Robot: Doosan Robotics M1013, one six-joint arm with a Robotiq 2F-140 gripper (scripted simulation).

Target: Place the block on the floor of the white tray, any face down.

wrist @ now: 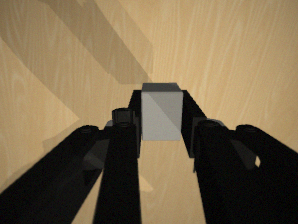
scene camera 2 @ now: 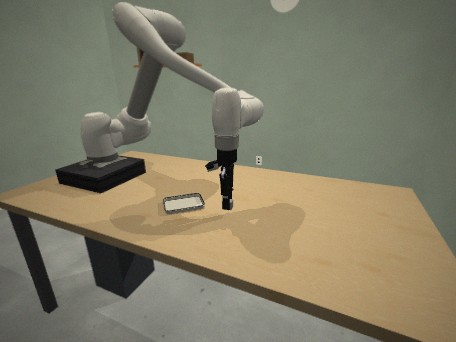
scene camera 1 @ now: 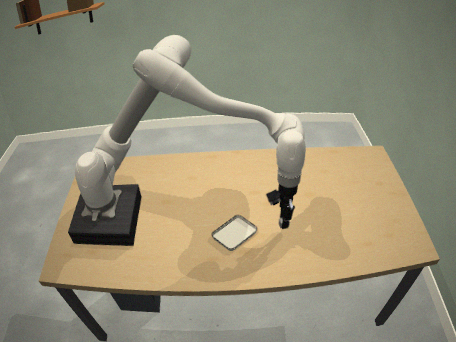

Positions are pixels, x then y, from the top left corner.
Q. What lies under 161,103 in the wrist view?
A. A grey block.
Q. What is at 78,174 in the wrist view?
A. The gripper.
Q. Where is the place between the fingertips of the gripper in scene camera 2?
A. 227,207
